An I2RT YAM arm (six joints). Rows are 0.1 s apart.
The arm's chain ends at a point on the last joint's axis. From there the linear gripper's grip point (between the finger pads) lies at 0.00 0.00 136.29 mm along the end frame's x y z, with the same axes.
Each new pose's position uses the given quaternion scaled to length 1; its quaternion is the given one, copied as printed.
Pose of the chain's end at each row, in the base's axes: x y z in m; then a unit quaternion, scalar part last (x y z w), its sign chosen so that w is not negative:
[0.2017, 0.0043, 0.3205, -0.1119, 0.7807, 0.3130, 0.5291]
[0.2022, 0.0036, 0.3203, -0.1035, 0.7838, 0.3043, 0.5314]
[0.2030, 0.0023, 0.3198, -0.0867, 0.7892, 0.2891, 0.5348]
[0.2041, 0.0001, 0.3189, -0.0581, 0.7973, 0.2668, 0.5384]
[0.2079, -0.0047, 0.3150, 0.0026, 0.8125, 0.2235, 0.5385]
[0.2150, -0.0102, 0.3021, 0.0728, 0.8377, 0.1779, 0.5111]
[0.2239, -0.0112, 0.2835, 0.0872, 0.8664, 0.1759, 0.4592]
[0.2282, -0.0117, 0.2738, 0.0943, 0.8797, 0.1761, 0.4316]
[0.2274, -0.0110, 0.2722, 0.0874, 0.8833, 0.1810, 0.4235]
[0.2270, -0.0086, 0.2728, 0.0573, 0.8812, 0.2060, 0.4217]
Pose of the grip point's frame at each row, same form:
[0.3048, 0.0871, 0.2872, -0.1119, 0.7807, 0.3130, 0.5291]
[0.3071, 0.0836, 0.2862, -0.1035, 0.7838, 0.3043, 0.5314]
[0.3112, 0.0771, 0.2843, -0.0867, 0.7892, 0.2891, 0.5348]
[0.3169, 0.0666, 0.2810, -0.0581, 0.7973, 0.2668, 0.5384]
[0.3273, 0.0444, 0.2714, 0.0026, 0.8125, 0.2235, 0.5385]
[0.3352, 0.0203, 0.2456, 0.0728, 0.8377, 0.1779, 0.5111]
[0.3365, 0.0194, 0.2131, 0.0872, 0.8664, 0.1759, 0.4592]
[0.3362, 0.0194, 0.1967, 0.0943, 0.8797, 0.1761, 0.4316]
[0.3337, 0.0225, 0.1937, 0.0874, 0.8833, 0.1810, 0.4235]
[0.3315, 0.0343, 0.1965, 0.0573, 0.8812, 0.2060, 0.4217]

